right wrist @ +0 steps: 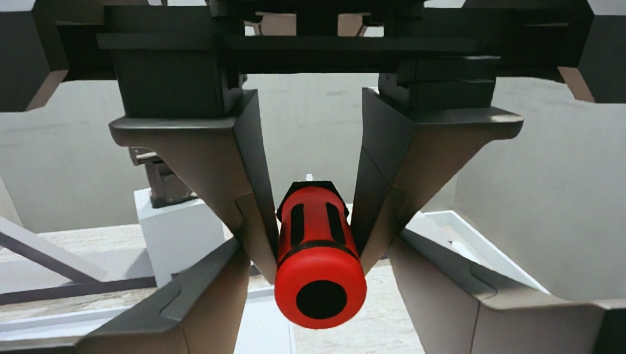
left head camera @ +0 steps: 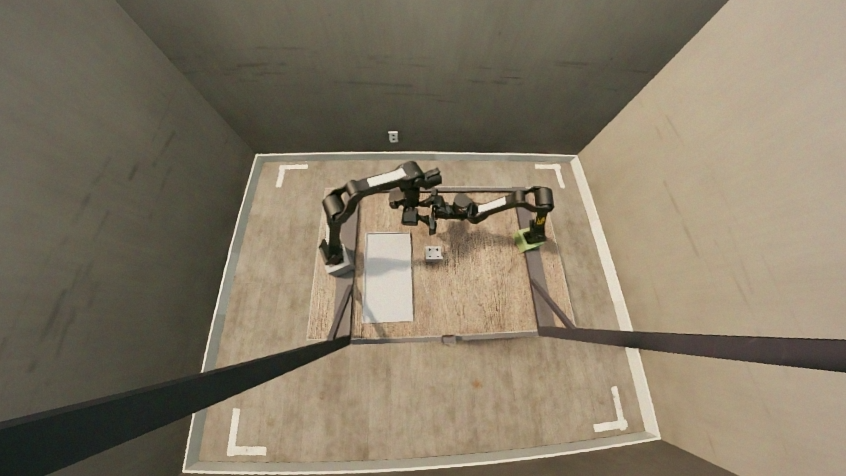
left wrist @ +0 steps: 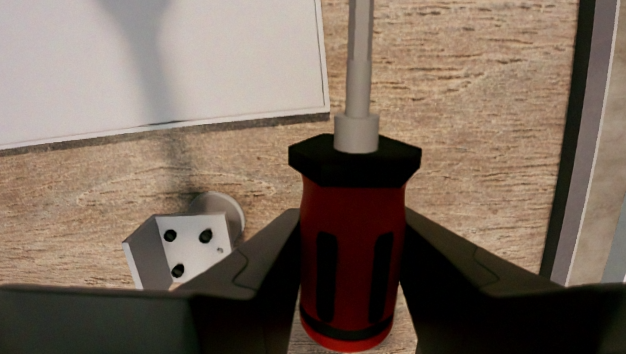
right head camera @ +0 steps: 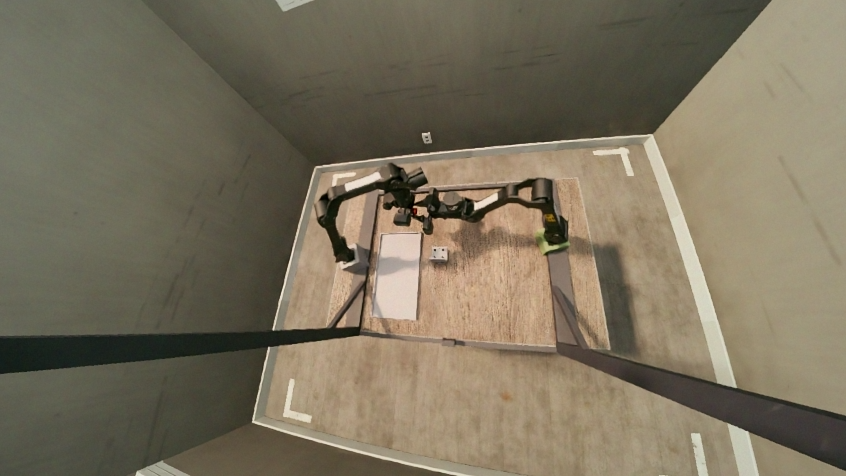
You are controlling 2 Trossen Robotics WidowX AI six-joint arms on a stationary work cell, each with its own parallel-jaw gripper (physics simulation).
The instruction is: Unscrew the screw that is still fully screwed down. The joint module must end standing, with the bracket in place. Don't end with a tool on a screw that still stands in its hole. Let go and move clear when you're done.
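Pixels of known places: left gripper, fingertip midpoint: [right wrist: 315,275] [left head camera: 410,212] [left wrist: 346,220] [right head camera: 410,213]; right gripper, fingertip midpoint: [right wrist: 318,240] [left head camera: 412,210] [left wrist: 353,275] [right head camera: 410,210]; left arm's base at its link origin: [right wrist: 174,195] [left head camera: 334,258] [right head camera: 348,256]; right arm's base at its link origin: [left head camera: 530,237] [right head camera: 553,237].
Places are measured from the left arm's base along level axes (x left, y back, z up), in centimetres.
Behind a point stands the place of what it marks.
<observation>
The pale bracket [left head camera: 433,256] @[x -15.7, y -39.9, z -4.8 cm] [right head camera: 438,258] @[x -17.7, y -39.7, z -0.6 cm] [left wrist: 195,257] @[x -14.9, y -41.1, z -4.7 cm] sits on the joint module, whose round grey part [left wrist: 234,207] @[x -11.7, y -40.1, z -10.5 cm] shows beside it in the left wrist view. Three black screws [left wrist: 170,235] @[x -15.2, y -38.0, z -4.1 cm] [left wrist: 205,236] @[x -12.0, y -39.3, z -3.6 cm] [left wrist: 177,270] @[x -16.5, y -41.1, z -3.6 cm] show there; a finger hides one corner, and their heights are hard to tell. My left gripper [left wrist: 346,220] @[x 1.9, y -36.4, z 10.3 cm] is shut on the red screwdriver [right head camera: 414,211] @[x 0.3, y -38.3, z 13.0 cm] [left wrist: 353,210] @[x 2.7, y -34.9, z 13.1 cm] [right wrist: 321,265] @[x 0.6, y -38.9, z 13.0 cm], held above the table behind the module. My right gripper [right wrist: 318,240] @[x 1.7, y -37.0, z 12.4 cm] [left head camera: 427,211] @[x 1.7, y -37.0, z 12.4 cm] is open around the handle's rear end, its fingers apart from it on both sides.
A white tray [left head camera: 387,313] @[x -29.7, y -10.9, z -11.0 cm] [right head camera: 395,310] @[x -30.0, y -11.7, z -10.9 cm] [left wrist: 280,107] @[x -2.4, y -33.5, z -10.9 cm] lies left of the module. Both arms meet closely near the table's back edge. The dark frame rail [left wrist: 575,150] @[x 20.8, y -49.5, z -9.4 cm] runs along that edge. The left arm's pale base block [right wrist: 175,235] @[x -1.4, y -5.0, z -3.7 cm] stands beyond the tray.
</observation>
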